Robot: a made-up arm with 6 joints.
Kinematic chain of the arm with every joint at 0, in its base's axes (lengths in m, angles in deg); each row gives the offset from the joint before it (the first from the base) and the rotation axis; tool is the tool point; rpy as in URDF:
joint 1: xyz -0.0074 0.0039 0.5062 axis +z
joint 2: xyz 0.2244 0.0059 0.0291 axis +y
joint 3: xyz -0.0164 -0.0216 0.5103 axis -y
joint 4: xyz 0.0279 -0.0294 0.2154 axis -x
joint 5: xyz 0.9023 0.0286 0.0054 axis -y
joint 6: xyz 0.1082 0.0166 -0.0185 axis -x
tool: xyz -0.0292 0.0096 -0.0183 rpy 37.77 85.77 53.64
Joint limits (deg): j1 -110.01..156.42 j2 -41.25..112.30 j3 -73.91..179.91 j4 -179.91..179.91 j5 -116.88..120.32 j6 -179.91..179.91
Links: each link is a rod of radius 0.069 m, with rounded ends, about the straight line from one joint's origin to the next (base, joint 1, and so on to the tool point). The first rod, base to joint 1, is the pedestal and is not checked.
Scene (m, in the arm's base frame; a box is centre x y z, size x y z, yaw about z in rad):
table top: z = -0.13
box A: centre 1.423 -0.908 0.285 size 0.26 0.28 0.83 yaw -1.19
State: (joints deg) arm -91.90 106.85 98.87 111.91 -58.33 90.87
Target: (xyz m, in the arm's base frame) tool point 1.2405 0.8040 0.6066
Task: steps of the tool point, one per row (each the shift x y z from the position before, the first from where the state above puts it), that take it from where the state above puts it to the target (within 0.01 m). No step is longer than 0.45 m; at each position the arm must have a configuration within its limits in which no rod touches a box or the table.
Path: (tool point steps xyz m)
1: 0.3996 -0.0016 0.1459
2: 0.3844 0.1077 0.1461
3: 0.3372 0.2072 0.1454
4: 0.2626 0.2873 0.1420
5: 0.2175 0.2767 -0.0756
6: 0.1395 0.3249 -0.0778
7: 0.0511 0.3483 -0.0786
8: -0.0397 0.3458 -0.0784
9: -0.1249 0.3180 -0.0766
10: -0.1975 0.2675 -0.0742

